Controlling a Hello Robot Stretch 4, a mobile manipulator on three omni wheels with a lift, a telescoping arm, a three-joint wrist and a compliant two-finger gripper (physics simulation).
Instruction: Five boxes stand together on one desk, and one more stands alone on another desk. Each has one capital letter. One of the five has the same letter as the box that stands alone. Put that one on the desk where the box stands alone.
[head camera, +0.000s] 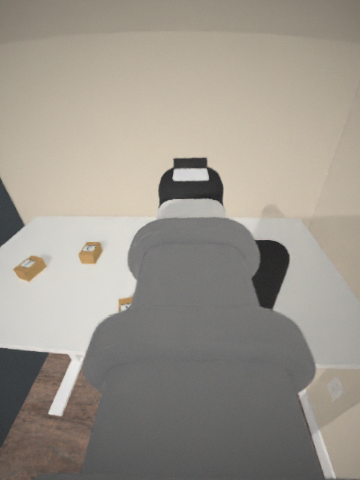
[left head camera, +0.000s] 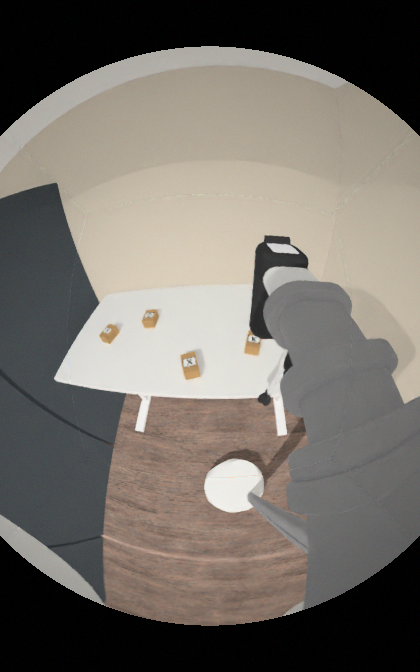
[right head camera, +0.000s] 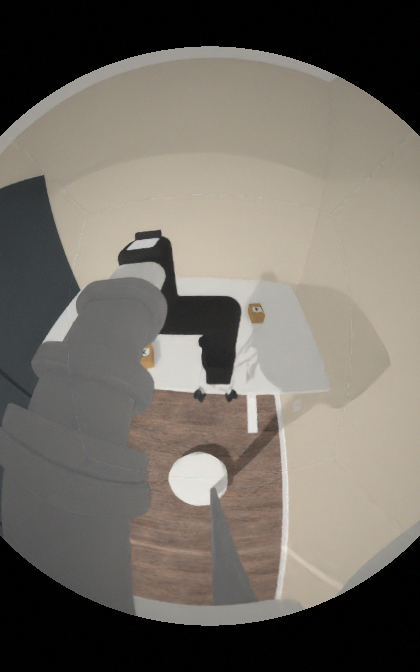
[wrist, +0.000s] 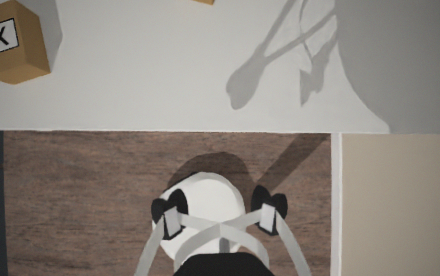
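Where they show: gripper, fingertip midpoint: (wrist: 219, 202); robot's base, link origin: (wrist: 202, 212).
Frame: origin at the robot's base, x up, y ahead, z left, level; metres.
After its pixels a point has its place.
Several orange boxes stand on a white desk (head camera: 60, 320) {x 0.922, y 0.481, z 0.421 m} (left head camera: 125, 370) (right head camera: 300, 370) (wrist: 125, 100) {x 0.922, y 0.411, z 0.039 m}. A box with X (left head camera: 190, 365) is near the front edge. A box with K (left head camera: 252, 343) is right of it, partly behind the arm. Two boxes (left head camera: 109, 333) (left head camera: 150, 318) are at the left; their letters are too small to read. Another box (right head camera: 256, 313) stands at the back right, letter unclear. In the wrist view a box (wrist: 30, 55) {x 0.961, y 0.470, z 0.152 m} is cut off at the left. My gripper (right head camera: 215, 395) (wrist: 219, 202) {x 1.035, y 0.291, z -0.088 m} is open and empty, in front of the desk's edge. The lone box does not show.
A dark panel (left head camera: 45, 325) (right head camera: 30, 260) stands left of the desk. A wall (head camera: 125, 125) {x 1.386, y 1.179, z 0.283 m} is behind it and another wall (right head camera: 370, 300) at the right. A white round disc (left head camera: 230, 487) (right head camera: 195, 480) (wrist: 215, 195) {x 0.187, y 0.122, z -0.071 m} is low over the wooden floor (left head camera: 165, 500).
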